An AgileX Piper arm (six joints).
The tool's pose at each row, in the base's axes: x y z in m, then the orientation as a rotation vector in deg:
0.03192 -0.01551 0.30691 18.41 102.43 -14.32
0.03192 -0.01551 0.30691 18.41 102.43 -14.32
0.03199 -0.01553 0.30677 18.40 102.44 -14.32
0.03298 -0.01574 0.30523 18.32 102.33 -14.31
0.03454 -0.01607 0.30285 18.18 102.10 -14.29
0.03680 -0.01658 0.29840 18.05 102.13 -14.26
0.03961 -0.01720 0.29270 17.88 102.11 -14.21
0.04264 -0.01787 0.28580 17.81 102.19 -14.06
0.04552 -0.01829 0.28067 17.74 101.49 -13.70
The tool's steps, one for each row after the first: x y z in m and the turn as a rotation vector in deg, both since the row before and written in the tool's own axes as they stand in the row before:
0.00000 0.00000 0.00000 0.00 0.00 0.00
0.00012 0.00001 0.00010 -0.01 0.01 -0.01
0.00126 0.00014 0.00134 -0.05 -0.12 -0.03
0.00194 0.00023 0.00209 -0.09 -0.25 -0.04
0.00380 0.00029 0.00326 -0.09 0.01 -0.07
0.00489 0.00038 0.00409 -0.13 -0.05 -0.08
0.00601 0.00041 0.00458 -0.14 0.07 0.02
0.00433 0.00058 0.00396 -0.27 -0.68 0.27

